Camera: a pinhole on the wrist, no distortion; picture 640 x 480 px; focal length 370.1 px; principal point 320.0 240.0 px. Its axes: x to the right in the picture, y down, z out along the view. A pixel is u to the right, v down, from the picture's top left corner.
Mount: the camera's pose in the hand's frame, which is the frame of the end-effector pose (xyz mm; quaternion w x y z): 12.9 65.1 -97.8 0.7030 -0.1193 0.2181 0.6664
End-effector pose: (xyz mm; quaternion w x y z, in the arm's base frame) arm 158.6 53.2 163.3 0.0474 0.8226 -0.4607 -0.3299
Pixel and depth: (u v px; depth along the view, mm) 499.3 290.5 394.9
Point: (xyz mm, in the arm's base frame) -236.2 -165.8 184.1
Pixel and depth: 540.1 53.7 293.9
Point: -51.8 -290.8 144.6
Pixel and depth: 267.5 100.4 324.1
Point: -7.9 -139.0 -14.6
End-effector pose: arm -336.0 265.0 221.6 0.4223 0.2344 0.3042 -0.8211
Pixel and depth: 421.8 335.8 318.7
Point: -97.4 35.4 251.7
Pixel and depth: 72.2 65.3 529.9
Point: -599.9 -255.4 369.5
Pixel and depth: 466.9 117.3 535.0
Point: -108.3 -280.4 78.5
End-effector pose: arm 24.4 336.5 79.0 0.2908 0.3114 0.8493 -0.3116
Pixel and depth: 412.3 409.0 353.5
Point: 367.2 363.5 -89.4
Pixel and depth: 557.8 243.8 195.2
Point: 191.0 502.9 -51.9
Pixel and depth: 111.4 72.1 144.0
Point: 18.0 362.0 -43.8
